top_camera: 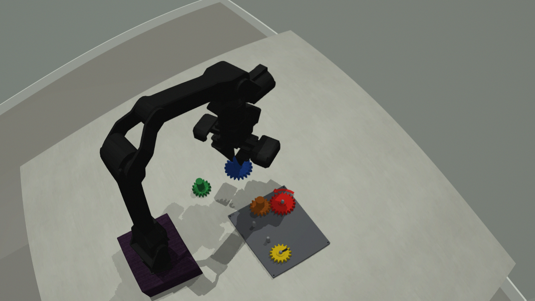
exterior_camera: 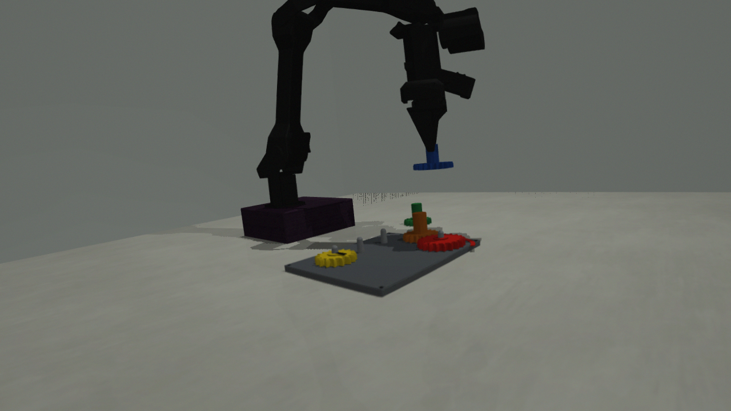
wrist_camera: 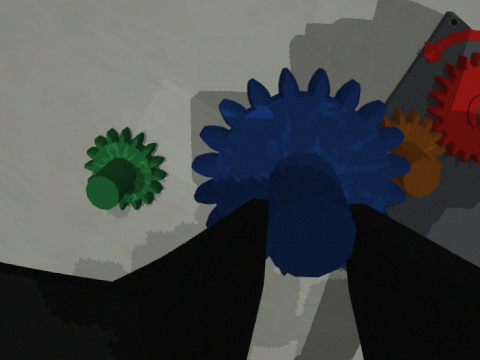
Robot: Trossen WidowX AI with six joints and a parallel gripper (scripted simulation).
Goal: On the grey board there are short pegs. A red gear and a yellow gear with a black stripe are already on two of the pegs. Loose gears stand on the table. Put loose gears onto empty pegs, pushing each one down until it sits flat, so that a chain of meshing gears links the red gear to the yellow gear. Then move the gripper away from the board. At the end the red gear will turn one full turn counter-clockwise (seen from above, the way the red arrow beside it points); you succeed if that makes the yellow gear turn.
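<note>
Right now the orange gear is 110 mm below my gripper tip, 70 mm to the right of it and 20 mm ahead of it. Also, from my gripper tip: blue gear 10 mm below; then green gear 120 mm below, 90 mm behind, 50 mm to the left; then red gear 120 mm below, 80 mm to the right, 70 mm ahead.
</note>
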